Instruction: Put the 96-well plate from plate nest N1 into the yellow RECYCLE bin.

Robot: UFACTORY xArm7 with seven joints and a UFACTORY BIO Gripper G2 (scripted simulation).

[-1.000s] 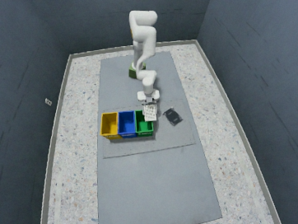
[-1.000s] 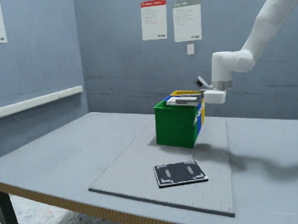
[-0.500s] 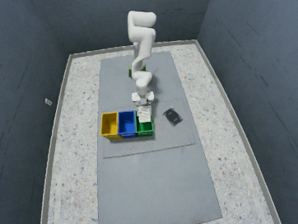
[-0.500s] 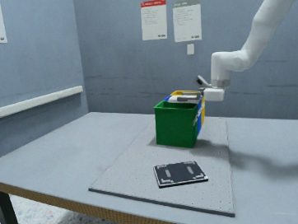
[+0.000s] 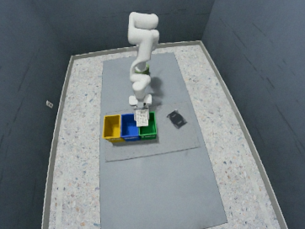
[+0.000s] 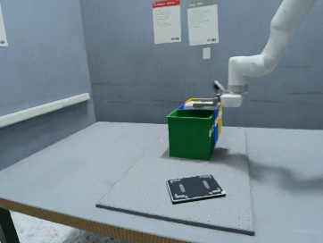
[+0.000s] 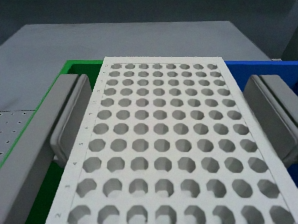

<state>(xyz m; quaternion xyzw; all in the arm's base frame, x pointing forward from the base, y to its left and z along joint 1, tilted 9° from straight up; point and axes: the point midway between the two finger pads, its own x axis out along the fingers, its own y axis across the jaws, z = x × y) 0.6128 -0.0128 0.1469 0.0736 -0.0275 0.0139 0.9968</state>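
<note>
Right now the yellow bin is 23 cm to the right of my hand, 13 cm below it and 4 cm ahead of it. The rest, counted from my hand: blue bin: 13 cm below, 10 cm to the right, 4 cm ahead; then white 96-well plate: 1 cm below; then green bin: 13 cm below, 4 cm to the left, 3 cm ahead.
</note>
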